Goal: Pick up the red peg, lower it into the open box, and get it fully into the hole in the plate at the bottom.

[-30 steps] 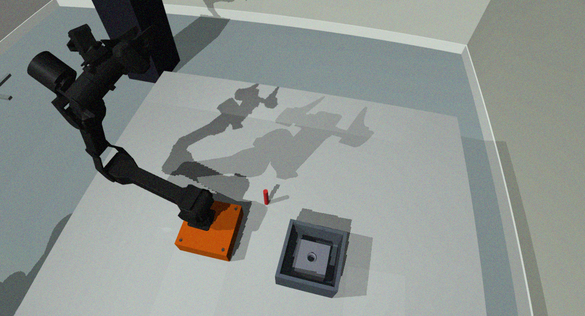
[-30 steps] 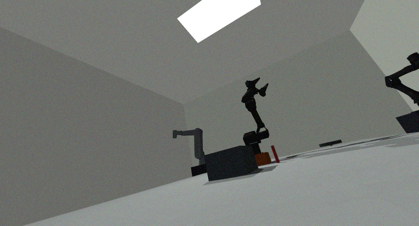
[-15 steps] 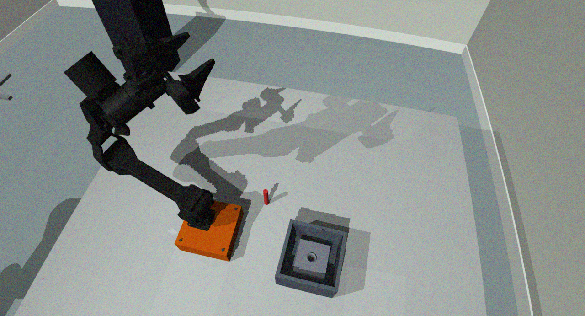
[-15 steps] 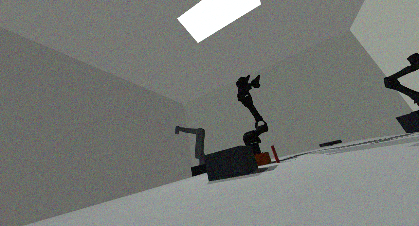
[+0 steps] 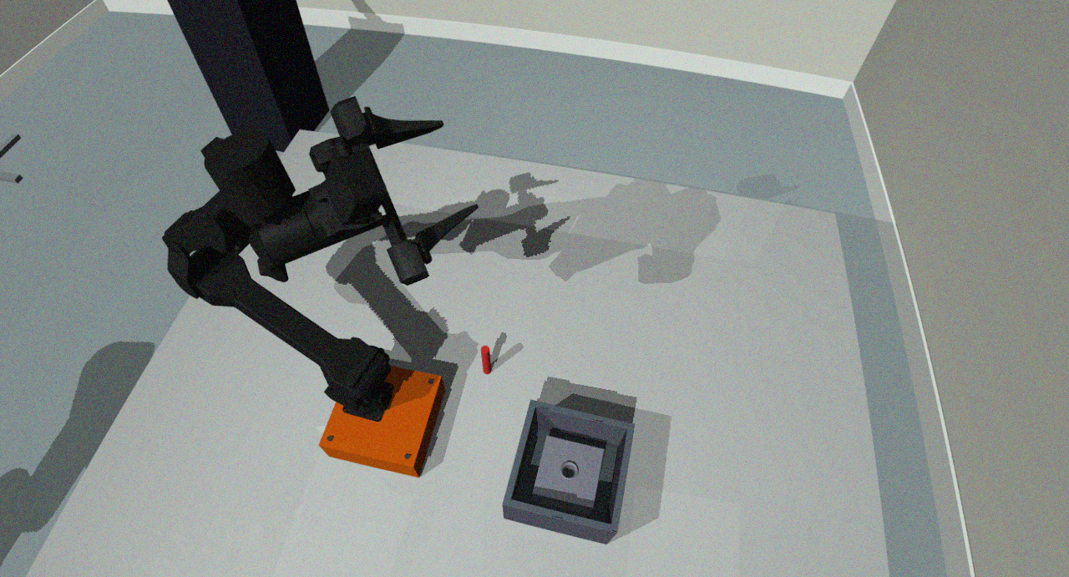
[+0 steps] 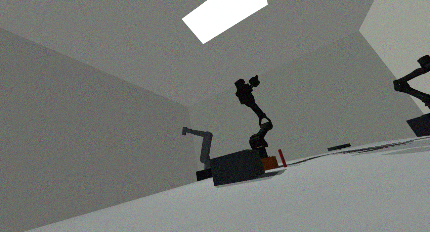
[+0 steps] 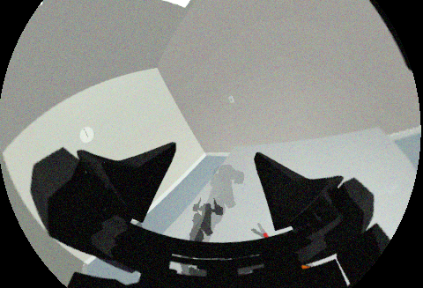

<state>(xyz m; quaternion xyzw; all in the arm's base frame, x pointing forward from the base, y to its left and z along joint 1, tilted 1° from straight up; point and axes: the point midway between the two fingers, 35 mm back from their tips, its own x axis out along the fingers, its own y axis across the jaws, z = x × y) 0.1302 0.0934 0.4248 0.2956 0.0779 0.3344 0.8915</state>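
Right now my gripper tip is 1 cm short of the red peg, 1 cm to the right of it and 45 cm above it. Round my gripper tip: grey box: 18 cm ahead, 15 cm to the right, 46 cm below.
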